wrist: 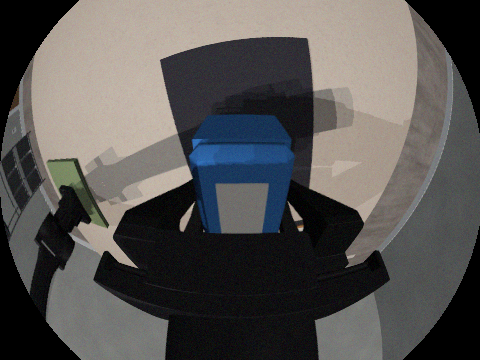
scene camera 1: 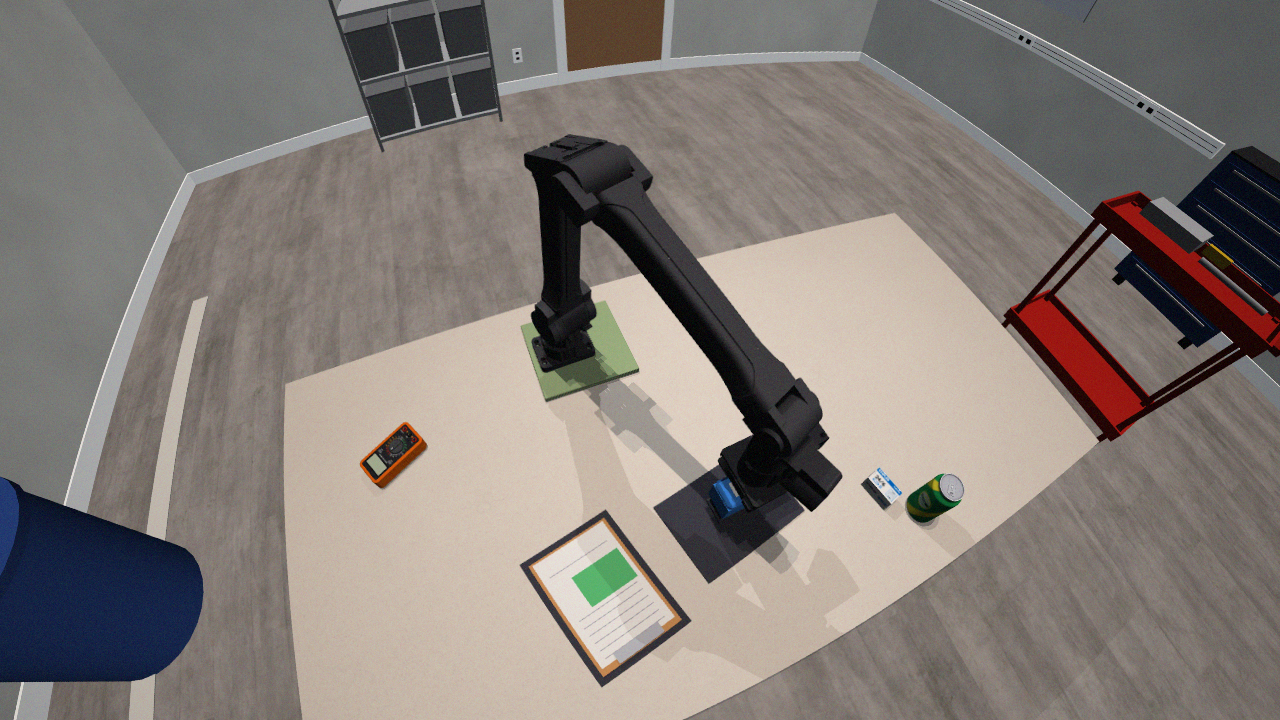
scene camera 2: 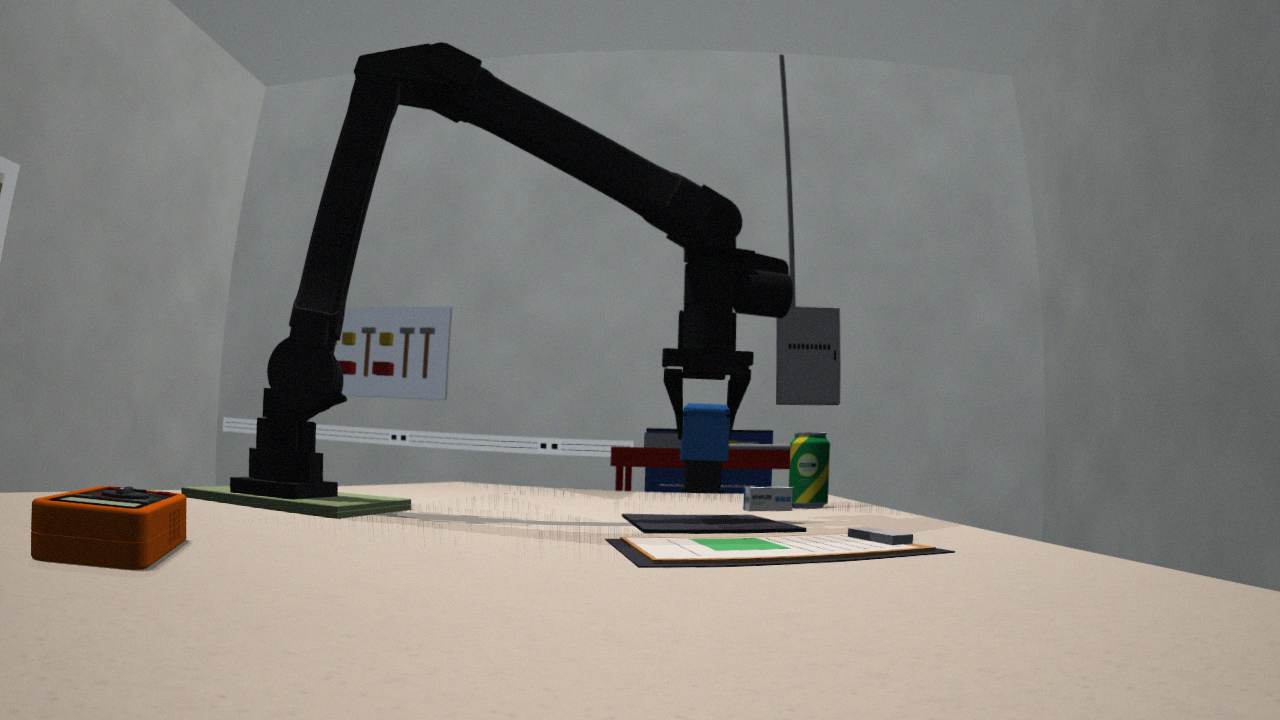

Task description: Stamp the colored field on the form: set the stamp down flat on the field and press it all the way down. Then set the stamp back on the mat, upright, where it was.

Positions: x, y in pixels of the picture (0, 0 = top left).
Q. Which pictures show my gripper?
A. The wrist view, scene camera 1 and scene camera 2: all of them.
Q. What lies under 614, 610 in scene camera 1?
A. A clipboard.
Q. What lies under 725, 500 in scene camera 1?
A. A blue stamp.
